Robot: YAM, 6 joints.
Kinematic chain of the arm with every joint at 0, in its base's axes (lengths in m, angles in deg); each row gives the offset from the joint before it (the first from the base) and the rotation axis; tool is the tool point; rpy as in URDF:
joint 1: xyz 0 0 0.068 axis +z
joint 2: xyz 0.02 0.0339 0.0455 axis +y
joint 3: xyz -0.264 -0.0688 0 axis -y
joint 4: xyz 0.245 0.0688 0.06 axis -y
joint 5: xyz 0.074 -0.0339 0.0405 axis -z
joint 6: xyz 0.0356 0 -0.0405 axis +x
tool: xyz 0 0 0 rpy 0 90 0
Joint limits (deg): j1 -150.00..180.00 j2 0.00..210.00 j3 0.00..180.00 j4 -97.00..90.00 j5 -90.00..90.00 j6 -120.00..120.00
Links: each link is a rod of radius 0.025 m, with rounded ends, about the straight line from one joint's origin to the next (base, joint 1, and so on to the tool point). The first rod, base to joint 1, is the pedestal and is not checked.
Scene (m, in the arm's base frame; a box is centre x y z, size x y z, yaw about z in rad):
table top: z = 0
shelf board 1: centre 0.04 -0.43 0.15 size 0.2 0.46 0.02 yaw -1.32
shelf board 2: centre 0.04 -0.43 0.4 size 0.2 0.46 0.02 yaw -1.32
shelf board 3: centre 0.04 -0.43 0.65 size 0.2 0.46 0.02 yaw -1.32
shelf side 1: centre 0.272 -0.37 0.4 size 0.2 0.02 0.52 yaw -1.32
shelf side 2: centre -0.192 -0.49 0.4 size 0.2 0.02 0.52 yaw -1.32
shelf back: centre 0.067 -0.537 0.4 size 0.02 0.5 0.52 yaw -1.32
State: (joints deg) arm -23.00 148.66 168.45 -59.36 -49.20 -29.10
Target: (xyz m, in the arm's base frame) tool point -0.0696 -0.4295 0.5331
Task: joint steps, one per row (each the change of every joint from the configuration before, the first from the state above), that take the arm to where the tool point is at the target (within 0.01 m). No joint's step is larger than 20 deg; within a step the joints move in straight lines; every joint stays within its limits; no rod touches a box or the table.
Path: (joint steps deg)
1: 3.55 -18.22 -3.38 10.54 16.64 -0.63
2: 3.56 -18.21 -3.37 10.53 16.63 -0.63
3: 3.55 -18.22 -3.38 10.54 16.64 -0.64
4: 3.55 -18.21 -3.37 10.54 16.64 -0.63
5: -18.02 5.11 0.29 -11.51 -9.15 0.42
6: -18.03 5.12 0.29 -11.51 -9.16 0.42
7: -18.02 5.12 0.29 -11.50 -9.15 0.43
8: -18.03 5.11 0.29 -11.51 -9.15 0.42
9: -18.02 5.12 0.29 -11.51 -9.16 0.42
10: -18.03 5.11 0.29 -11.50 -9.15 0.42
11: 4.93 9.03 7.21 16.33 -0.51 0.00
12: 4.92 9.03 7.22 16.34 -0.51 0.00
13: 4.93 9.04 7.21 16.34 -0.52 0.00

